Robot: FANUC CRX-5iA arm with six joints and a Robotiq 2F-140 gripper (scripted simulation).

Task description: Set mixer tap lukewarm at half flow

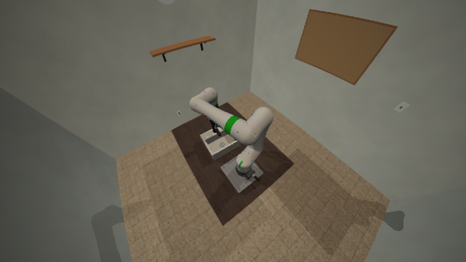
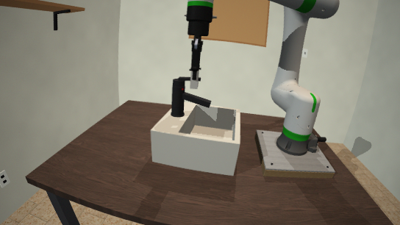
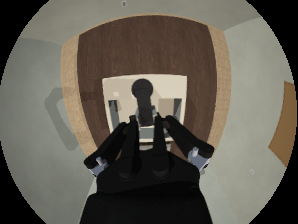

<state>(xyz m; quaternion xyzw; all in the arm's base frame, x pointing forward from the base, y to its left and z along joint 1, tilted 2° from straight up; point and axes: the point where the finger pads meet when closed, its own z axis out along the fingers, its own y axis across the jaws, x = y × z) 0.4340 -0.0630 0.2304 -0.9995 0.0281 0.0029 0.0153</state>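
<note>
Now: hand 2 cm short of the lever. The rest, counted from my hand: black mixer tap: 5 cm below, 4 cm ahead; then white sink basin: 24 cm below, 6 cm behind, 2 cm to the left.
</note>
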